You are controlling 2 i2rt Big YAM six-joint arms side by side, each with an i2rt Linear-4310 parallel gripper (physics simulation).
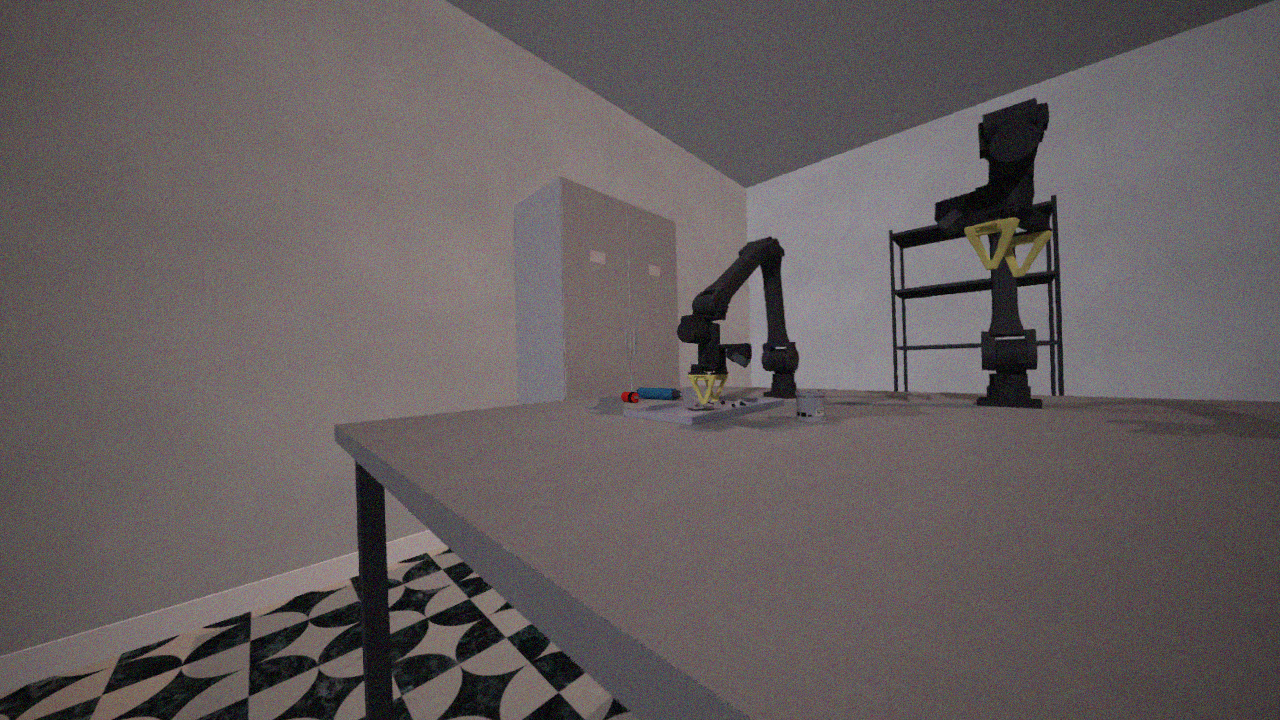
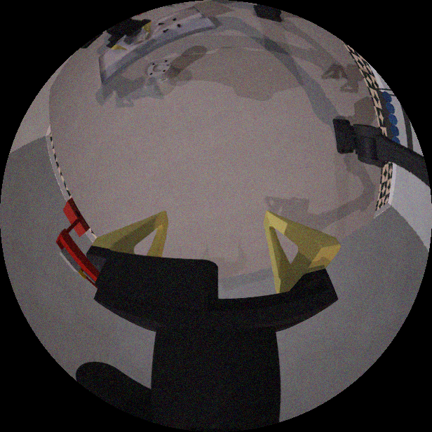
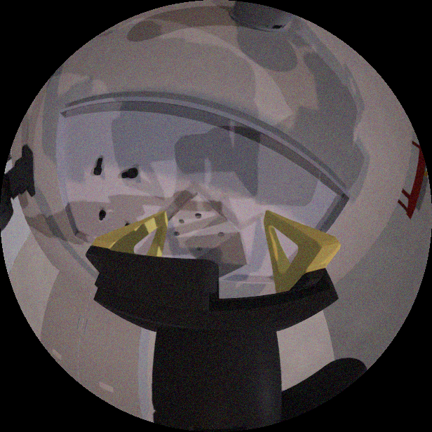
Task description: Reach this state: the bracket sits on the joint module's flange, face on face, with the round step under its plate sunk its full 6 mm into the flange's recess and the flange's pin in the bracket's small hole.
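Seen in the pictures: left gripper, fingertip midpoint: (image 1: 1005,273); right gripper, fingertip midpoint: (image 1: 709,402); left arm's base at its link origin: (image 1: 1008,405); right arm's base at its link origin: (image 1: 783,396).
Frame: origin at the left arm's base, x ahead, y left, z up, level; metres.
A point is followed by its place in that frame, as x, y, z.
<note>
The bracket (image 3: 190,227), a pale part with several small holes, is low over or on the light tray (image 3: 80,130) (image 1: 662,414) {0.710, -0.548, 0.015}; the fingers partly hide it, and its underside step is hidden. My right gripper (image 1: 708,402) {0.527, -0.552, 0.024} (image 3: 215,215) is open, pointing down, with its fingers apart around the bracket. The joint module (image 1: 810,408) {0.516, -0.295, 0.026} (image 2: 160,68) (image 3: 260,17) stands upright on the table beside the tray. Its round flange faces up with dark holes; recess and pin are too small to tell. My left gripper (image 1: 1006,270) {0.444, 0.015, 0.271} (image 2: 215,216) is open and empty, high above the table.
Several small black parts, one of them a screw-like piece (image 3: 130,173), lie on the tray. A red piece (image 1: 630,396) {0.499, -0.894, 0.022} and a blue cylinder (image 1: 658,393) {0.381, -0.878, 0.023} lie behind the tray. A cabinet (image 1: 590,313) and a shelf rack (image 1: 1058,304) stand beyond the table.
</note>
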